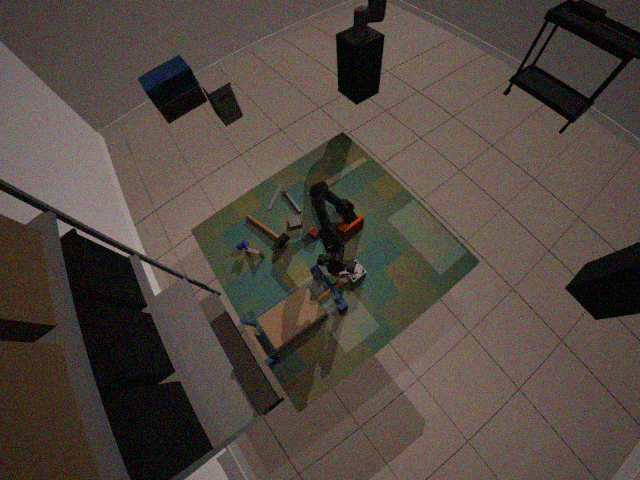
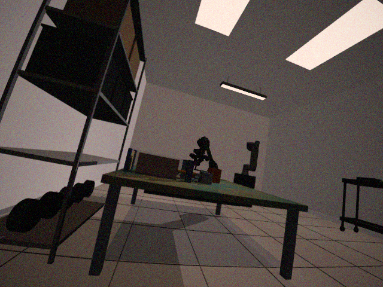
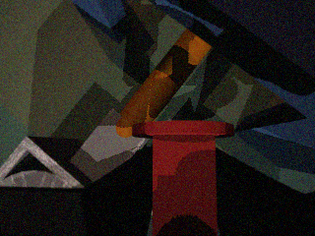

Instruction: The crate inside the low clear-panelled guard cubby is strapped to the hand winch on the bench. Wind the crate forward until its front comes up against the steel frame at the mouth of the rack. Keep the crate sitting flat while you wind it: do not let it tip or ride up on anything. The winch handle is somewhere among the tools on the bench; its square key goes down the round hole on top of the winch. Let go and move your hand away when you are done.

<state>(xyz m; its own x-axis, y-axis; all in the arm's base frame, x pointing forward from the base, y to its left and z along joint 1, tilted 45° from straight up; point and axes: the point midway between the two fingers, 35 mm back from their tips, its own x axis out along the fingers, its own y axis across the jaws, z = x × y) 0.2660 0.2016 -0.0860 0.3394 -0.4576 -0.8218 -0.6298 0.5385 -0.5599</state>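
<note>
Right now the red-knobbed crank handle is 5 cm behind my gripper tip, 3 cm below it and 1 cm to the left of it. The rest, counted from my gripper tip: red knob 1 cm to the right, 1 cm behind; then winch 12 cm behind, 10 cm below, 3 cm to the left; then grey block 44 cm to the right, 12 cm below, 2 cm behind.
</note>
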